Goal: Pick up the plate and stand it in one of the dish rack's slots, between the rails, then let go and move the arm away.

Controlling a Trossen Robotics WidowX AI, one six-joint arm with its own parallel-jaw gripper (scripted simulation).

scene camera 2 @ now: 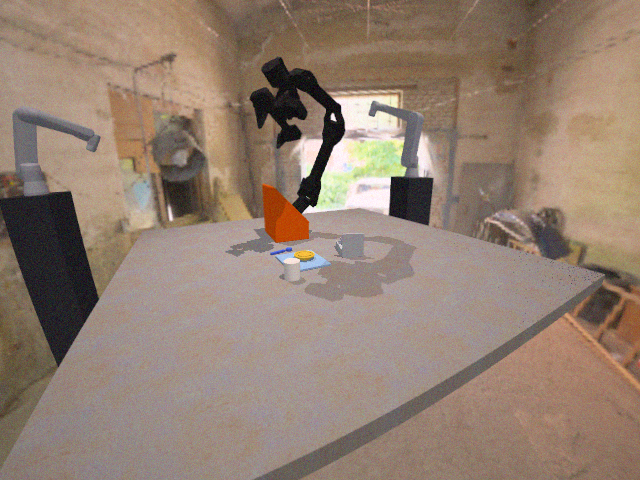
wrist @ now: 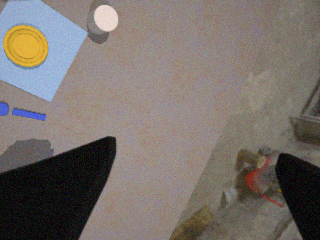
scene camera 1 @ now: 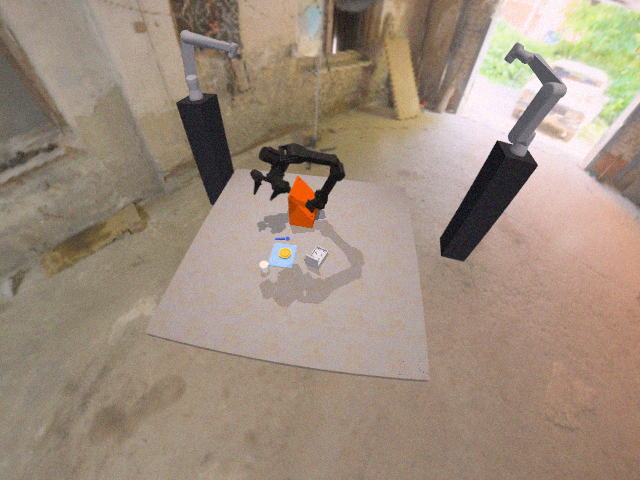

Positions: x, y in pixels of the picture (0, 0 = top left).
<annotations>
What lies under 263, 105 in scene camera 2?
My gripper.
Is my gripper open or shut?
Open.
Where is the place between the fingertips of my gripper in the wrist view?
At 195, 153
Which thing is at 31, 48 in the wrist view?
A plate.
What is my gripper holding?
Nothing.
</annotations>
